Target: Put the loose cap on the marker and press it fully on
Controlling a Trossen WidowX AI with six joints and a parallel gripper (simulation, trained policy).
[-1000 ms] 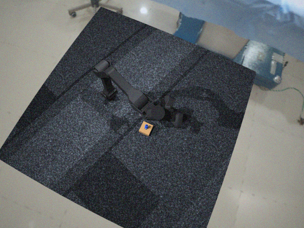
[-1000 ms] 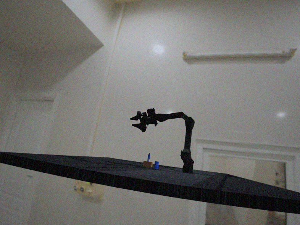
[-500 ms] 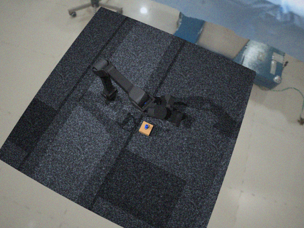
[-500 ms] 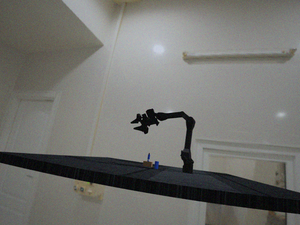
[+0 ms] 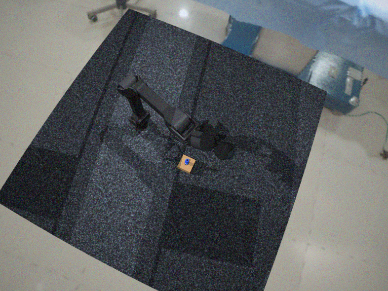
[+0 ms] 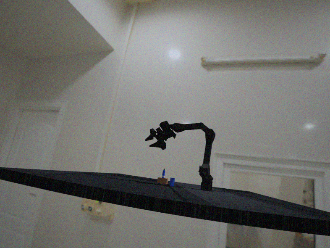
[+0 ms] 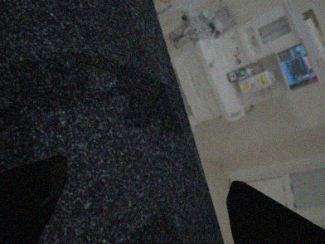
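The blue cap is 230 mm below my gripper tip, 210 mm behind it and 60 mm to the left of it. The rest, counted from my gripper tip: blue marker 180 mm below, 130 mm behind, 80 mm to the right; holder block 240 mm below, 130 mm behind, 80 mm to the right.
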